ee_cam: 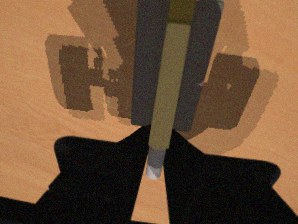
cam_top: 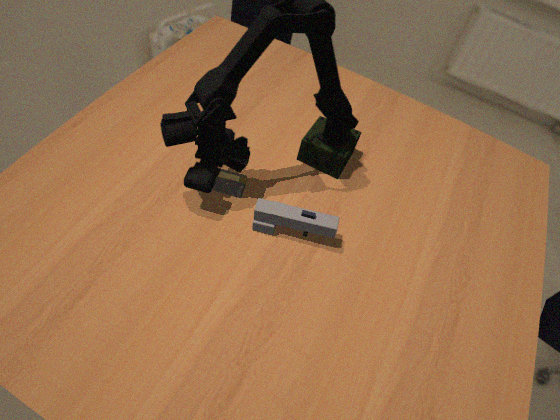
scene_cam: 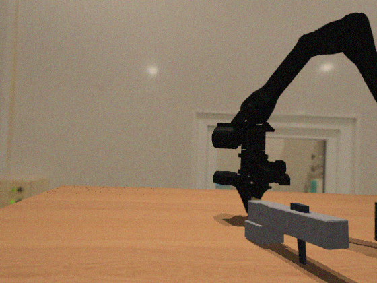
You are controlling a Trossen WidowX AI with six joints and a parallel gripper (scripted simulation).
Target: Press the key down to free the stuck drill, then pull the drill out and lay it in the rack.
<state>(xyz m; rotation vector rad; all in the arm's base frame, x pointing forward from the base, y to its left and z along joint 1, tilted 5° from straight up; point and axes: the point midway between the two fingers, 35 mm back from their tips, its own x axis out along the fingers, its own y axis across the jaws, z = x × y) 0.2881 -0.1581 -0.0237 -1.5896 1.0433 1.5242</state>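
My gripper tip is 30 mm to the right of the drill, 30 mm below it and 20 mm past it. The rest, counted from my gripper tip: grey block housing: 230 mm to the left, 40 mm above, 30 mm behind; dark key: 260 mm to the left, 40 mm behind, 40 mm above; grey rack: 50 mm to the left, 20 mm behind, 10 mm above.
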